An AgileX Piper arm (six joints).
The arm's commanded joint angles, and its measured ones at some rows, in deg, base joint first. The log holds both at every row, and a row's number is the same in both.
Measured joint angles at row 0: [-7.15, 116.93, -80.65, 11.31, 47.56, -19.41]
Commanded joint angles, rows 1 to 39: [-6.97, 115.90, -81.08, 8.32, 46.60, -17.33]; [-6.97, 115.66, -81.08, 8.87, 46.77, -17.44]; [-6.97, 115.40, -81.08, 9.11, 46.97, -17.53]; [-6.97, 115.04, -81.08, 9.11, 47.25, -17.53]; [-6.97, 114.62, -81.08, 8.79, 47.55, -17.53]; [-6.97, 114.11, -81.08, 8.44, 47.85, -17.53]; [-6.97, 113.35, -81.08, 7.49, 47.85, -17.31]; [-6.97, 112.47, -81.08, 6.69, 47.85, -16.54]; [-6.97, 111.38, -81.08, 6.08, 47.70, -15.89]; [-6.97, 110.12, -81.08, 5.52, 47.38, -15.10]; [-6.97, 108.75, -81.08, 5.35, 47.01, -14.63]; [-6.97, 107.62, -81.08, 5.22, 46.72, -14.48]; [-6.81, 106.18, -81.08, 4.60, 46.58, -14.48]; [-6.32, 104.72, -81.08, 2.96, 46.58, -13.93]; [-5.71, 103.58, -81.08, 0.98, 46.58, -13.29]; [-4.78, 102.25, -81.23, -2.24, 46.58, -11.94]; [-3.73, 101.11, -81.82, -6.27, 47.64, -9.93]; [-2.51, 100.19, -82.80, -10.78, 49.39, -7.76]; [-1.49, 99.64, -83.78, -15.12, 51.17, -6.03]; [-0.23, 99.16, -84.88, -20.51, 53.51, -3.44]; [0.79, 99.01, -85.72, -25.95, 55.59, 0.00]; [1.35, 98.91, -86.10, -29.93, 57.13, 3.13]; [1.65, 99.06, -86.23, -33.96, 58.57, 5.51]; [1.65, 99.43, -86.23, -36.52, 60.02, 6.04]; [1.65, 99.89, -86.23, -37.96, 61.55, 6.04]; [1.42, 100.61, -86.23, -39.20, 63.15, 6.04]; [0.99, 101.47, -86.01, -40.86, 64.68, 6.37]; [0.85, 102.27, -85.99, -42.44, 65.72, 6.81]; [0.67, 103.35, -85.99, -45.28, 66.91, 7.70]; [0.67, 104.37, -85.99, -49.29, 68.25, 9.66]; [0.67, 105.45, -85.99, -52.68, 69.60, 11.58]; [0.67, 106.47, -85.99, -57.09, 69.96, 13.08]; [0.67, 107.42, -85.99, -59.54, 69.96, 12.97]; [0.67, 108.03, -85.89, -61.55, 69.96, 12.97]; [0.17, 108.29, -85.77, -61.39, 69.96, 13.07]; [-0.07, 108.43, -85.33, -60.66, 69.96, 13.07]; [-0.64, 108.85, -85.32, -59.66, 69.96, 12.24]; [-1.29, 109.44, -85.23, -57.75, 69.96, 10.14]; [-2.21, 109.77, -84.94, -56.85, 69.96, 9.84]
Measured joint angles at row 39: [0.06, 108.67, -85.62, -57.84, 69.40, 11.96]
